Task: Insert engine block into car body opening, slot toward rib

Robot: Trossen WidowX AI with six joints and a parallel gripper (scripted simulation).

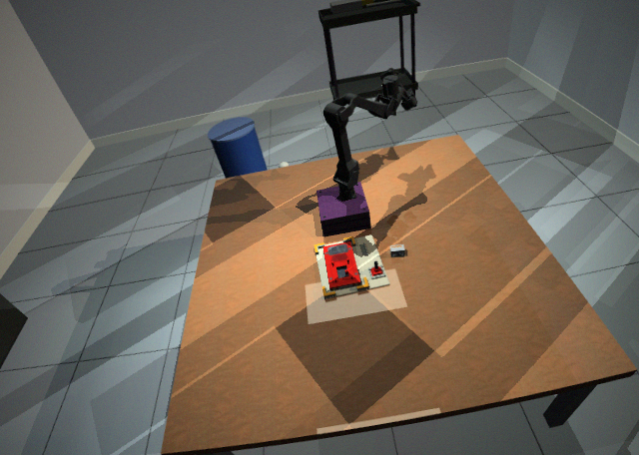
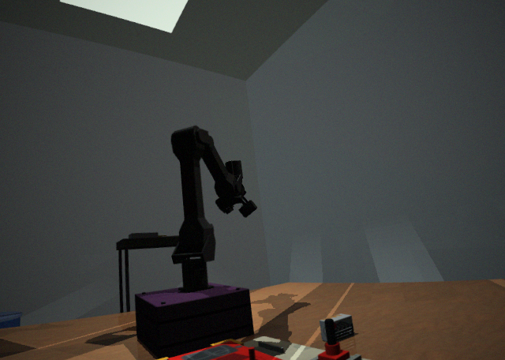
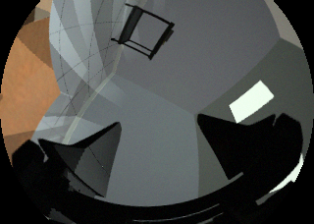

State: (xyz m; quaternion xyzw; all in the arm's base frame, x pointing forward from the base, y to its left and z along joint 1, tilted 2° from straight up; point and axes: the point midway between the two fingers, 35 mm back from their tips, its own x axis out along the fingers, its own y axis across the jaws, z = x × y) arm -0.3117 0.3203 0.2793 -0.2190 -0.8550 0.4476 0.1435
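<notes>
Now: the engine block 610 mm ahead of my gripper tip, 380 mm below it and 200 mm to the right of it.
</notes>
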